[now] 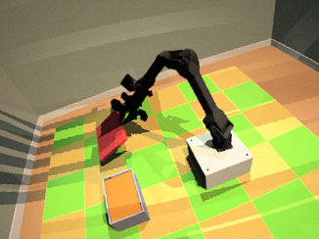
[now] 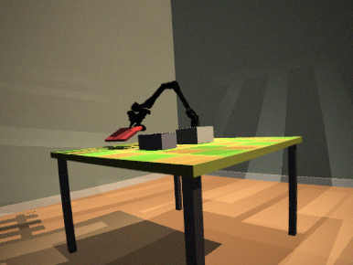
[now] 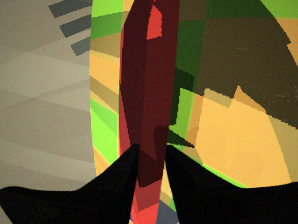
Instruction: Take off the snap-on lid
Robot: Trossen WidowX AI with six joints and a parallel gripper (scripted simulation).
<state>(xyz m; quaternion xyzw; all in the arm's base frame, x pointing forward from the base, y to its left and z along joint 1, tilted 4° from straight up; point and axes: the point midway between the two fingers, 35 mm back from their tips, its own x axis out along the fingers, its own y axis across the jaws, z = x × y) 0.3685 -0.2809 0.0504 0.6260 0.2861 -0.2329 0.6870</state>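
Now: gripper tip 70 mm short of the red lid, 30 mm above it and 10 mm to the right of it. Also, from my gripper tip: grey storage box (350 mm to the left, 90 mm below, 40 mm ahead).
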